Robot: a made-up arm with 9 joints.
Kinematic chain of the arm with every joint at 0, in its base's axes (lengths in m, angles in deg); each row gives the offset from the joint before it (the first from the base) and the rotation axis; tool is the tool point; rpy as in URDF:
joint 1: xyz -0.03 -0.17 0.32 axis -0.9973 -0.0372 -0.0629
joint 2: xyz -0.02 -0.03 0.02 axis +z
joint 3: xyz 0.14 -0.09 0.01 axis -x
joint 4: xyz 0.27 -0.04 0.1 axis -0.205 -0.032 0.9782
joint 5: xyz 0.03 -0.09 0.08 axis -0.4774 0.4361 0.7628
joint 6: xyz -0.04 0 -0.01 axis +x
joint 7: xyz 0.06 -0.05 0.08 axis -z
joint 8: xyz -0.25 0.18 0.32 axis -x
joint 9: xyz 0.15 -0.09 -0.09 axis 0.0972 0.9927 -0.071
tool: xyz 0.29 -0.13 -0.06 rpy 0 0 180
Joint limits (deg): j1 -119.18..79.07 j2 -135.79..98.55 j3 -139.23..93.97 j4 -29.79..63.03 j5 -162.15..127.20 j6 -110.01..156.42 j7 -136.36..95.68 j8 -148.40..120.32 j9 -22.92..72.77
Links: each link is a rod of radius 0.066 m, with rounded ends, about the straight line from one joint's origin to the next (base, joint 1, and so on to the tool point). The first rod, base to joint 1, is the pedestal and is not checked.
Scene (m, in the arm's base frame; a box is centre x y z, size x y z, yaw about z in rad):
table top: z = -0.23
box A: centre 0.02 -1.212 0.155 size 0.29 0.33 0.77 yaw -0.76
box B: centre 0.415 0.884 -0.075 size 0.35 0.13 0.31 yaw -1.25
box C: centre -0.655 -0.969 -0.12 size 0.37 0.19 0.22 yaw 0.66
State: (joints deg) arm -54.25 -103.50 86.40 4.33 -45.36 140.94 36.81 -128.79 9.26
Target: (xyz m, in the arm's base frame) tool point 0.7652 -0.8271 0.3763
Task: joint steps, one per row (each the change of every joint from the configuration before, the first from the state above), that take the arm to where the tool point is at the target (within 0.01 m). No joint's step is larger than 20 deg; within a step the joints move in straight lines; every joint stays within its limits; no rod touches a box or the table.
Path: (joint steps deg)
1: 5.80 -4.26 -6.61 -5.69 1.46 -19.31 -11.71 -3.27 -5.36
2: 5.79 -4.26 -6.61 -5.68 1.46 -19.32 -11.72 -3.27 -5.37
3: 5.80 -4.26 -6.60 -5.69 1.46 -19.31 -11.71 -3.27 -5.36
4: 5.80 -4.25 -6.61 -5.69 1.46 -19.32 -11.71 -3.26 -5.36
5: 5.79 -4.26 -6.61 -5.68 1.46 -19.31 -11.72 -3.27 -5.37
6: 5.80 -4.26 -6.61 -5.69 1.46 -19.31 -11.71 -3.27 -5.36
7: -11.89 15.71 11.81 7.50 7.80 19.44 16.76 8.82 4.21
8: -11.90 15.71 11.80 7.50 7.80 19.44 16.76 8.82 4.22
9: -11.89 15.71 11.81 7.49 7.80 19.44 16.76 8.82 4.21
10: -11.90 15.72 11.80 7.50 7.81 19.44 16.77 8.81 4.21
11: 10.62 8.49 0.00 10.76 -10.40 3.37 -3.97 -2.99 11.75
12: 10.62 8.49 0.00 10.77 -10.41 3.37 -3.96 -2.99 11.74

